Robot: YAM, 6 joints.
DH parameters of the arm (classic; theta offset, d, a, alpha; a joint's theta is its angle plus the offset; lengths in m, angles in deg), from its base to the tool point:
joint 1: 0 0.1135 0.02 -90
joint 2: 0 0 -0.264 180
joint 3: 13.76 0 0.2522 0
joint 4: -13.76 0 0.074 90
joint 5: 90 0 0 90
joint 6: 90 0.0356 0 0
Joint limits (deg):
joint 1: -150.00..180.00
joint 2: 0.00..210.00
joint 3: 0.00..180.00
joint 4: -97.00..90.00
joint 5: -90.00..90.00
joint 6: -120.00..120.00
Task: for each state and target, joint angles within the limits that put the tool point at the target. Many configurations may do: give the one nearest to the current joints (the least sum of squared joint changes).
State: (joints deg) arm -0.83 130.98 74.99 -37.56 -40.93 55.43
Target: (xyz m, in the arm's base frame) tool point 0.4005 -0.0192 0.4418
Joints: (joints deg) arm -6.05 101.05 110.02 -25.19 -40.45 55.43
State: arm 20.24 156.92 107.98 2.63 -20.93 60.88
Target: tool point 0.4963 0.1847 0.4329
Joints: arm 19.13 129.85 135.75 11.35 -19.40 60.88
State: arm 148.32 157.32 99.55 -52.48 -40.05 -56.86
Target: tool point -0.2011 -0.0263 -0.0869
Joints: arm 180.00 162.28 63.76 -63.90 -47.63 -56.86
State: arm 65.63 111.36 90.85 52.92 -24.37 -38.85
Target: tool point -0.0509 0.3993 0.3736
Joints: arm 94.83 99.40 73.92 54.40 -28.67 -38.85
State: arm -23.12 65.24 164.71 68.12 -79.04 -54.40
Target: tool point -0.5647 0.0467 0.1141
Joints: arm -1.48 9.66 174.23 50.28 -64.37 -54.40
